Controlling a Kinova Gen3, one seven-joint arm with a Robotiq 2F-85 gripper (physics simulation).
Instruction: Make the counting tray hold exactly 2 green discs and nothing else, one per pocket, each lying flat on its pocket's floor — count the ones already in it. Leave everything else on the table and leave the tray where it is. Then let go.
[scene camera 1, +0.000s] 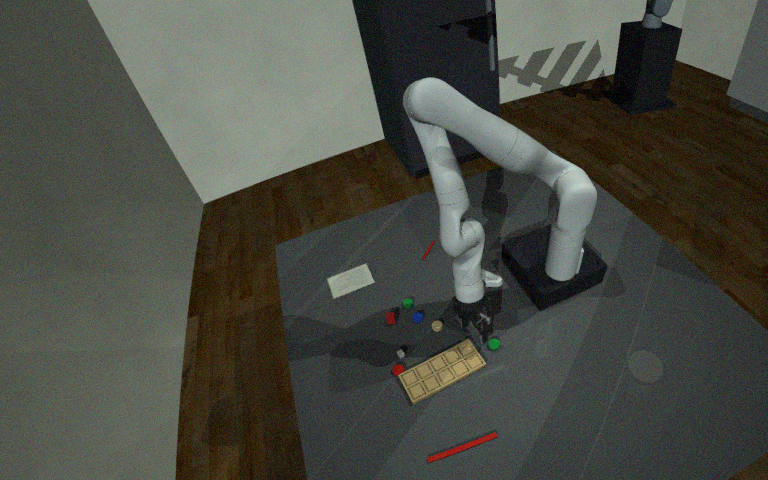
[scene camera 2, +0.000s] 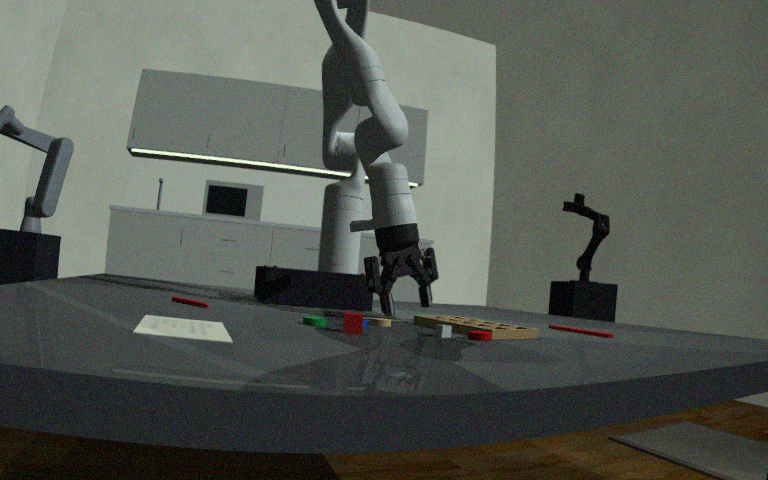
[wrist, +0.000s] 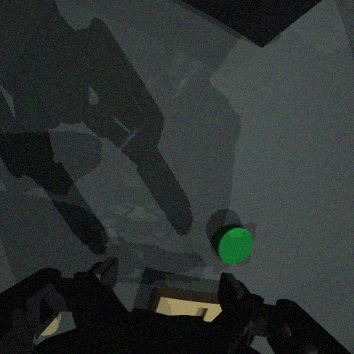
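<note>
The tan counting tray (scene camera 1: 449, 383) (scene camera 2: 512, 334) (wrist: 180, 306) has two rows of pockets; no green shows in the pockets visible in scene camera 1. One green disc (scene camera 1: 494, 344) (wrist: 236, 246) lies on the table just off the tray's end nearest the robot base. A second green disc (scene camera 1: 407, 303) (scene camera 2: 314, 320) lies farther off, beyond the red cube and blue piece. My gripper (scene camera 1: 475, 333) (scene camera 2: 407, 309) (wrist: 168, 278) is open and empty, above the table beside the tray's end. The near green disc is outside the fingers, to the right in the wrist view.
A red cube (scene camera 1: 391, 318) (scene camera 2: 352, 323), blue piece (scene camera 1: 417, 317) and tan disc (scene camera 1: 436, 326) (scene camera 2: 380, 322) lie behind the tray. A white cube (scene camera 1: 400, 353) (scene camera 2: 443, 331) and red disc (scene camera 1: 398, 369) (scene camera 2: 479, 335) are by its far end. A paper card (scene camera 1: 351, 280) and red bar (scene camera 1: 462, 447) lie farther out.
</note>
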